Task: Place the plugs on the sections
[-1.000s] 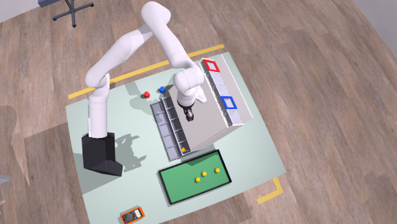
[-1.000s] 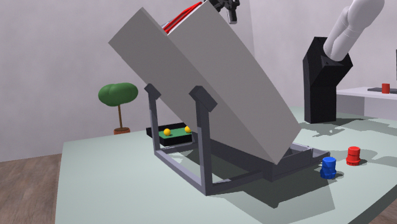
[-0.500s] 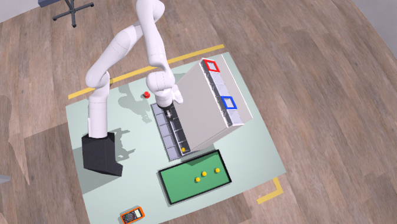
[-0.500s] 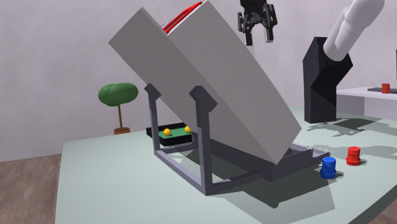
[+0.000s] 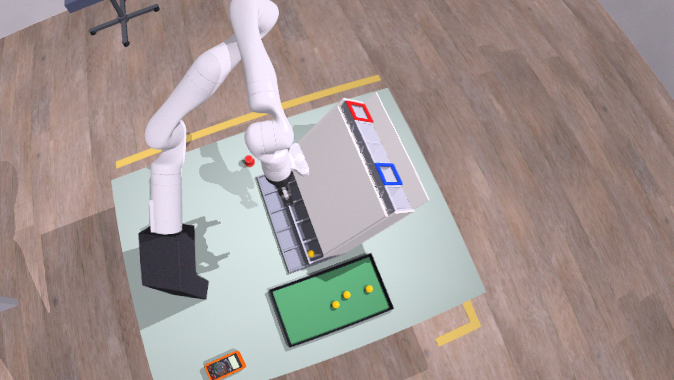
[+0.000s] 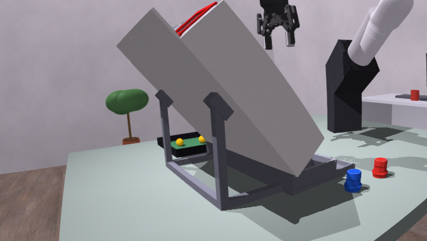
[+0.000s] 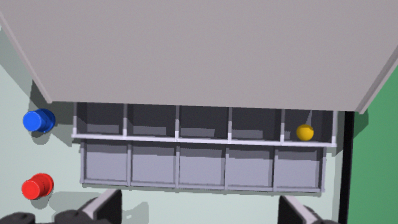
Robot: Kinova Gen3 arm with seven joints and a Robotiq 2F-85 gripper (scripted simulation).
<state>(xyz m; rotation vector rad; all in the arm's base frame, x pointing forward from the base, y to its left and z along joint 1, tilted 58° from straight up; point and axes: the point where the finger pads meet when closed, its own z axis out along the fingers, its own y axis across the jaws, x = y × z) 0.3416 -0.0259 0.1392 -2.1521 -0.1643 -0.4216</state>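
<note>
Right now my hand is 120 mm short of the green tray, 310 mm to the left of it and 290 mm above it. Also, from my hand: slanted grey cover 150 mm ahead, 40 mm to the left, 90 mm below; orange multimeter 250 mm behind, 520 mm to the right, 280 mm below.
</note>
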